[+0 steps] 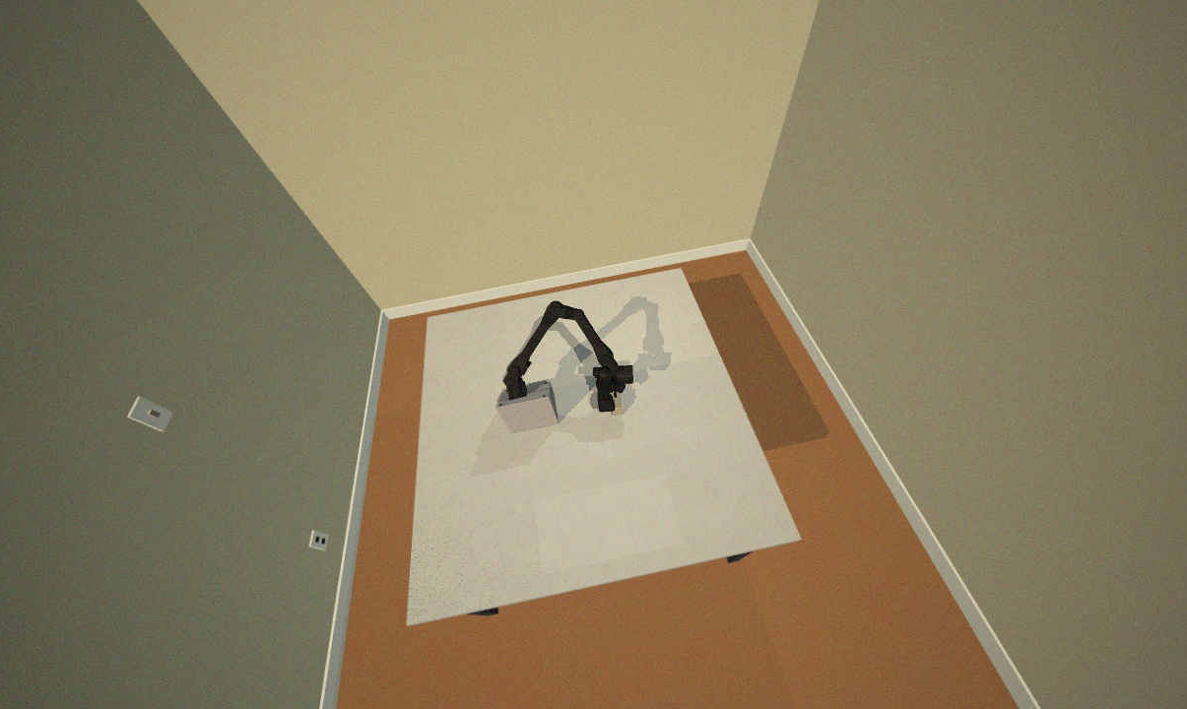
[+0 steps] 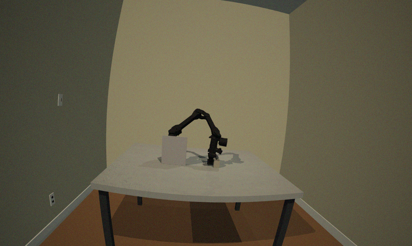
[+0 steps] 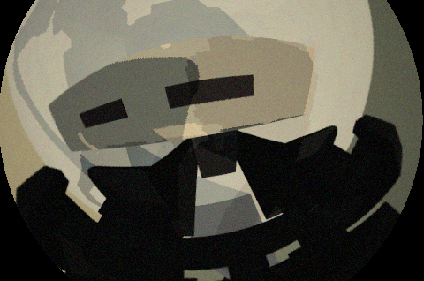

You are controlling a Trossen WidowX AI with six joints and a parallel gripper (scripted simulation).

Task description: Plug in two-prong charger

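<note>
Right now my gripper tip is 20 mm short of the dark two-prong charger and 10 mm below it.
</note>
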